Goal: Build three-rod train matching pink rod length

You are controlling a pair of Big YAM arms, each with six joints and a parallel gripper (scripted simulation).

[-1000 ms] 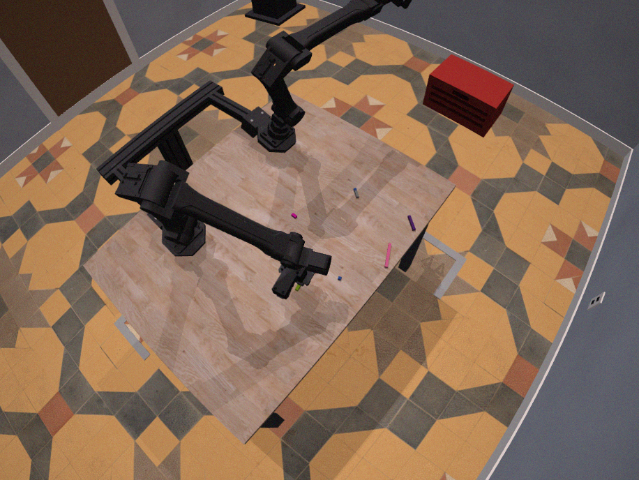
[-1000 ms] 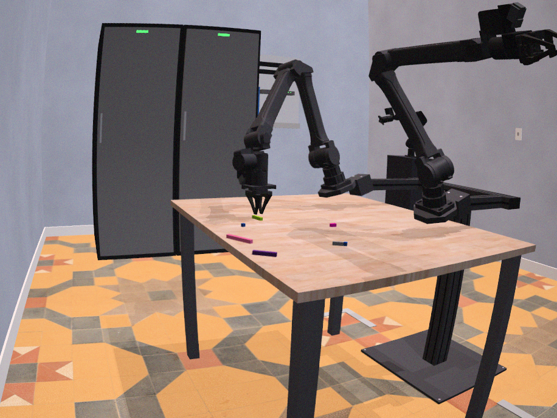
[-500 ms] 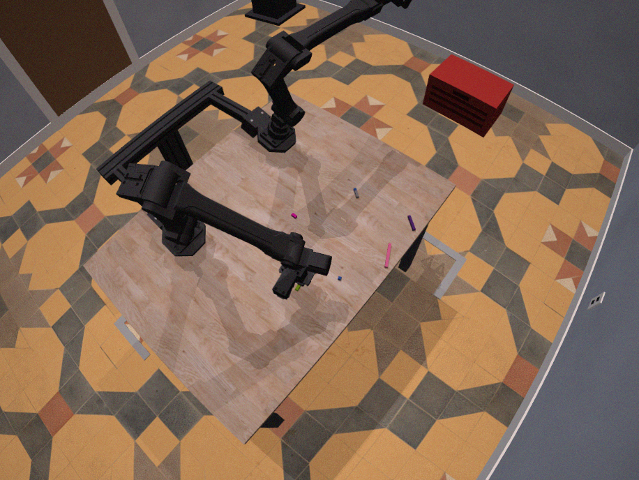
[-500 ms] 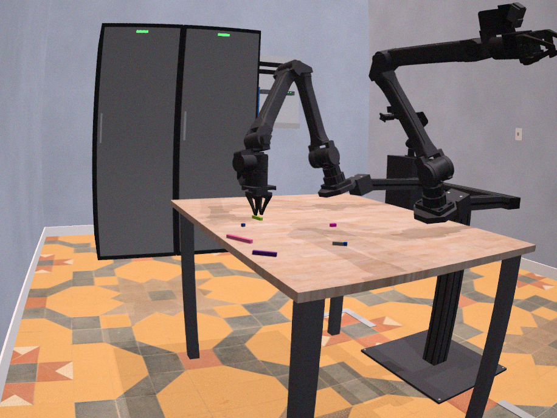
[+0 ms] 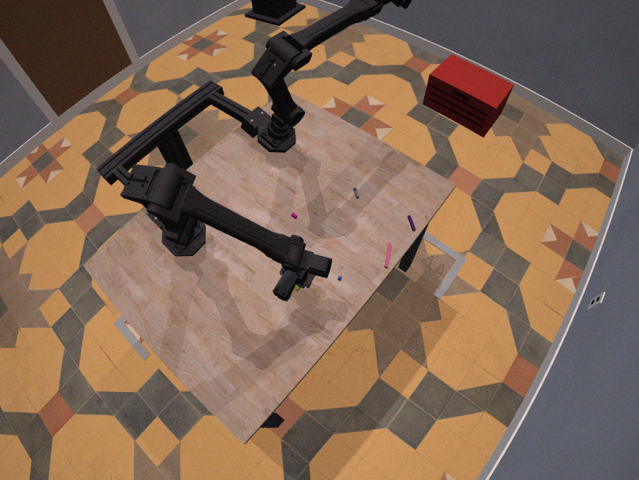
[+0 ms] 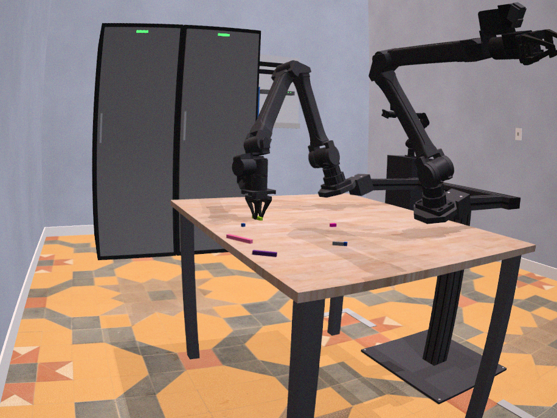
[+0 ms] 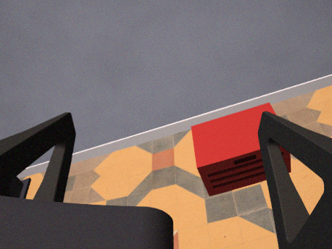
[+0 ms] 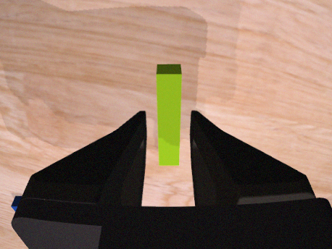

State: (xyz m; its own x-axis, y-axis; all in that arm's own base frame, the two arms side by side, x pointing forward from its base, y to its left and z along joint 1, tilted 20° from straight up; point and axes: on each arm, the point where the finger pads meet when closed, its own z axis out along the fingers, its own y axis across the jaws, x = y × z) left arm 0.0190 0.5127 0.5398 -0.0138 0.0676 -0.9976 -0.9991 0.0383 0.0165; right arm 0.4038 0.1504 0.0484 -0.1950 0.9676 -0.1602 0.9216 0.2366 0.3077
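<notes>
The lime rod lies right at my right hand. The rest, counted from my right hand: grey rod: 400 mm to the left, 30 mm behind.
</notes>
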